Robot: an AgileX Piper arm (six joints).
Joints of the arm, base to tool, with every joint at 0 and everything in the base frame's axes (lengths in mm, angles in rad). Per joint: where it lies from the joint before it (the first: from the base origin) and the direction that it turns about. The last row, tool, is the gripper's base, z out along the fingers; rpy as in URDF.
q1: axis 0 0 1 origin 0 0 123
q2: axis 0 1 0 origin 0 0 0
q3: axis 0 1 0 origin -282.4 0 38.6
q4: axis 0.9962 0 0.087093 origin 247.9 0 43.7
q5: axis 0 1 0 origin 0 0 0
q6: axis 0.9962 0 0.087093 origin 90.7 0 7.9
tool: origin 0 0 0 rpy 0 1.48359 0
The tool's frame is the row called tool.
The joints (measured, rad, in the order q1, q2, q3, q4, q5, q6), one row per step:
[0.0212 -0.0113 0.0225 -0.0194 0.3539 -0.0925]
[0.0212 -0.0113 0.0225 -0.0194 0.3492 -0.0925]
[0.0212 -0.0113 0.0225 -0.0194 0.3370 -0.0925]
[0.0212 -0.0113 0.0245 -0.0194 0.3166 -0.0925]
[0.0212 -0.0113 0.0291 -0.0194 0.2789 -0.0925]
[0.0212 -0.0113 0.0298 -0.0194 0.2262 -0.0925]
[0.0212 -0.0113 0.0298 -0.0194 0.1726 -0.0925]
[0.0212 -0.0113 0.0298 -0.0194 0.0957 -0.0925]
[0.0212 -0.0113 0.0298 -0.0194 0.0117 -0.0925]
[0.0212 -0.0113 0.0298 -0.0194 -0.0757 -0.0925]
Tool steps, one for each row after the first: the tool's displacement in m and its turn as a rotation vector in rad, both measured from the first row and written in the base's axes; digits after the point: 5 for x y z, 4 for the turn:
[0.00012 0.00001 0.00041 0.0001 -0.0047 0.0001]
[0.00041 0.00004 0.00148 0.0003 -0.0169 0.0003]
[0.00091 0.00008 0.00261 0.0007 -0.0353 0.0007]
[0.00177 0.00016 0.00440 0.0013 -0.0684 0.0015]
[0.00266 0.00027 0.00888 0.0024 -0.1204 0.0025]
[0.00329 0.00038 0.01372 0.0034 -0.1739 0.0035]
[0.00375 0.00052 0.02070 0.0050 -0.2508 0.0050]
[0.00363 0.00067 0.02834 0.0066 -0.3348 0.0066]
[0.00283 0.00081 0.03626 0.0083 -0.4221 0.0083]

